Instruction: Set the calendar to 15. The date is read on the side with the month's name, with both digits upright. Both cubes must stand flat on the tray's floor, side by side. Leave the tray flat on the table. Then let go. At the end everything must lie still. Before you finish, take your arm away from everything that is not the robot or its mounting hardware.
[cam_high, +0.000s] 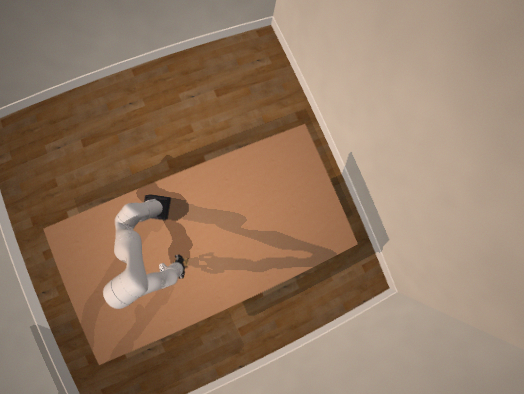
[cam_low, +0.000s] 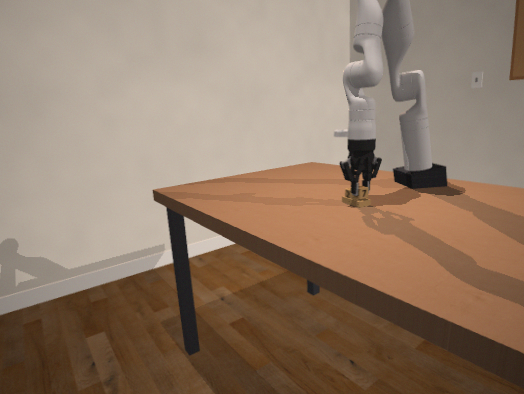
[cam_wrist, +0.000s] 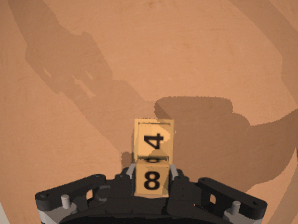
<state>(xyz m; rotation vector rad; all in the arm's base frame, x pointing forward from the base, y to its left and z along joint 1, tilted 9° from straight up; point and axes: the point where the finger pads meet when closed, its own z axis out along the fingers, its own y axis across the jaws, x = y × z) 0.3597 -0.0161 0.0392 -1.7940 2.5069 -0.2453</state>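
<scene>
The wooden calendar tray lies 10 mm behind my hand, 20 mm to the right of it and 40 mm below it.
</scene>
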